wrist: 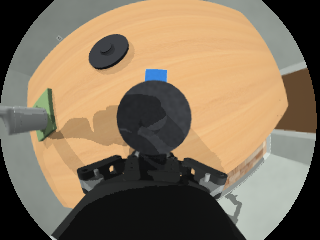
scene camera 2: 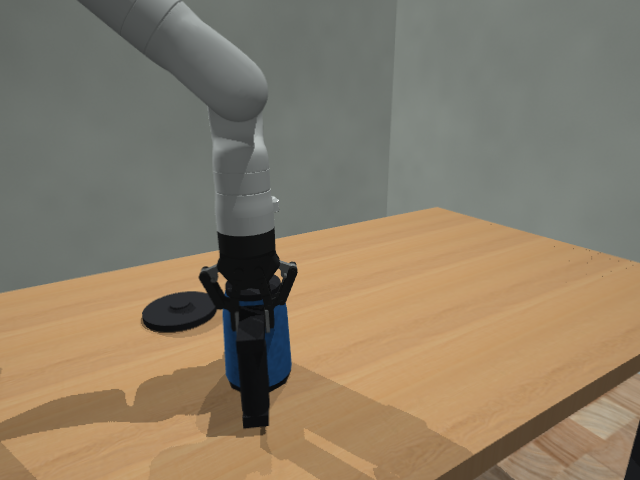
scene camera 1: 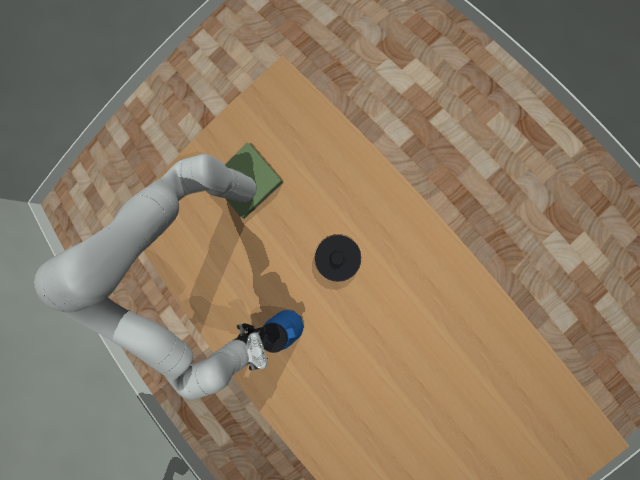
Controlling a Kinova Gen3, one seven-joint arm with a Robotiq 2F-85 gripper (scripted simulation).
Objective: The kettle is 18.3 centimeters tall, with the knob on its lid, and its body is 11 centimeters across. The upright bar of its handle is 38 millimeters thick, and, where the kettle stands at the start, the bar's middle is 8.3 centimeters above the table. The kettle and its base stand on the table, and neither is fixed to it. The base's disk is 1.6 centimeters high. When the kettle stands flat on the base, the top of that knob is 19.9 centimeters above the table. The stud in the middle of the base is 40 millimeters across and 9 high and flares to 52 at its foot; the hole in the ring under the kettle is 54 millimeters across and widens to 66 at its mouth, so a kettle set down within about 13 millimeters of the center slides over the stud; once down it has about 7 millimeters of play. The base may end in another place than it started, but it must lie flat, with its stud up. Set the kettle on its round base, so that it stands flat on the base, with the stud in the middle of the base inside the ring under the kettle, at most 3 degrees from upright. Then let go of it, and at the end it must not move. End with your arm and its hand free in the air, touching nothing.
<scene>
I see my gripper, a blue kettle and a black round base.
My gripper shows as well in the wrist view.
</scene>
